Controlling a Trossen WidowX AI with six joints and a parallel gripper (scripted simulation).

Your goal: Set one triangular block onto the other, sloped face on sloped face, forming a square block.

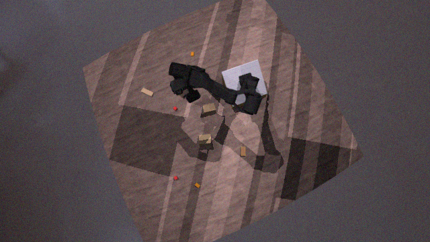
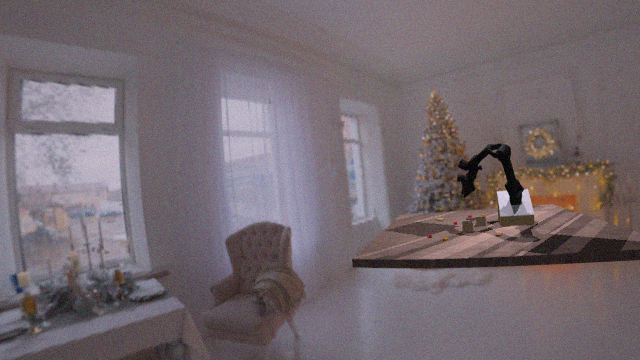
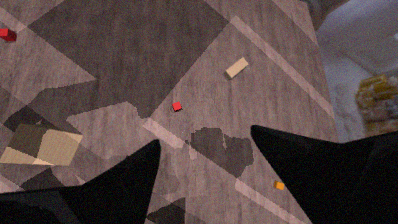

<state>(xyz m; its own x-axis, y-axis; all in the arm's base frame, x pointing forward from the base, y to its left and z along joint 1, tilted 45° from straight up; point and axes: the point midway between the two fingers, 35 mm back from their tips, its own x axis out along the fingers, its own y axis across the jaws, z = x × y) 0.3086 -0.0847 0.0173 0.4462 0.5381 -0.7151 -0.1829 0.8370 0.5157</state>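
Right now the triangular block is 11 cm behind my gripper tip, 10 cm to the left of it and 17 cm below it. Also, from my gripper tip: tan bar: 19 cm behind, 35 cm to the left, 18 cm below.
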